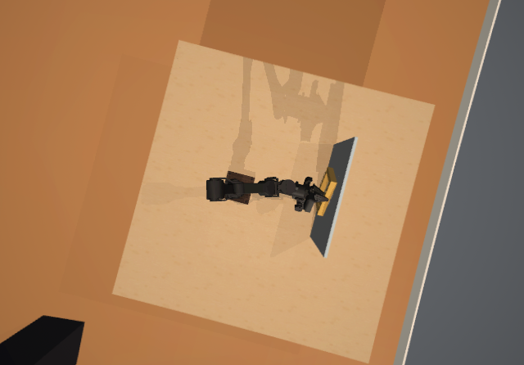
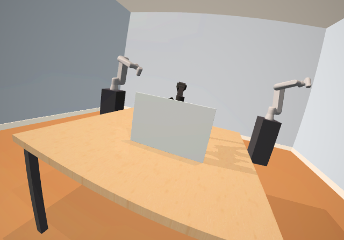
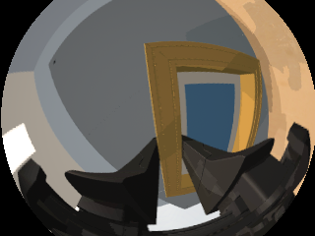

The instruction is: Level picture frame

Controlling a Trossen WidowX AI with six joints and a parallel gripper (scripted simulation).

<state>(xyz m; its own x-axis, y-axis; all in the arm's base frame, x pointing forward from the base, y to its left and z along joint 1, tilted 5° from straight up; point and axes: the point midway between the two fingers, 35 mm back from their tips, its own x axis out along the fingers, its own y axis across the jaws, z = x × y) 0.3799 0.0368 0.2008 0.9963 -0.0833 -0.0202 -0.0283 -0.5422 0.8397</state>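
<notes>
Now: the picture frame 3 cm to the left of my gripper tip and 5 cm below it. The rest, counted from my gripper tip: grey wall panel (2 cm ahead, 2 cm to the left, 6 cm below).
</notes>
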